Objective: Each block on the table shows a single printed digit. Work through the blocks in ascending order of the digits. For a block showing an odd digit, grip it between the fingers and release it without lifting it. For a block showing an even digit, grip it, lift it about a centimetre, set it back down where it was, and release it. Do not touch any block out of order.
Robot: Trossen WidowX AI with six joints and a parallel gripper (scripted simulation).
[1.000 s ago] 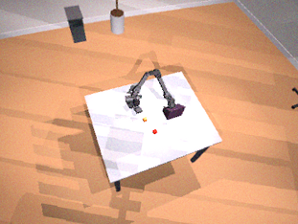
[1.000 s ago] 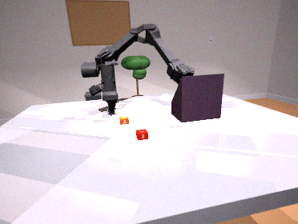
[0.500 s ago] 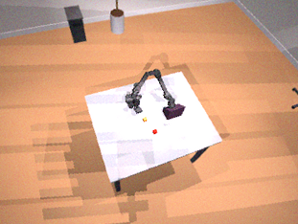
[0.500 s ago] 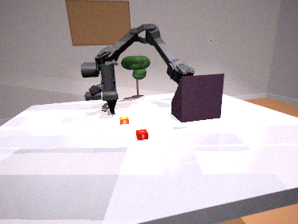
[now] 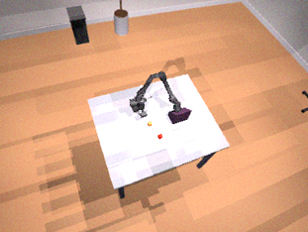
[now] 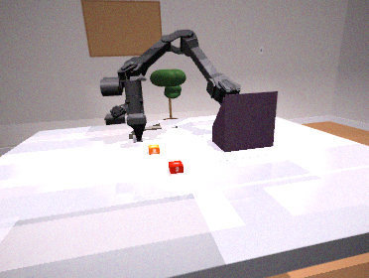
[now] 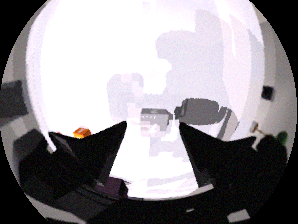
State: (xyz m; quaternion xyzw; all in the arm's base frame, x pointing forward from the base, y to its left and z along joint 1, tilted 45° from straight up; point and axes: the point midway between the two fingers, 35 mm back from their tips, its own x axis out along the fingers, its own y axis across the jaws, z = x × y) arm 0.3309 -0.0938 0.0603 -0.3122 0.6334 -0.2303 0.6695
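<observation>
My gripper tip is right at the grey block. The rest, counted from my gripper tip: red block (280 mm to the left, 110 mm behind); then orange block (130 mm to the left, 60 mm behind).
</observation>
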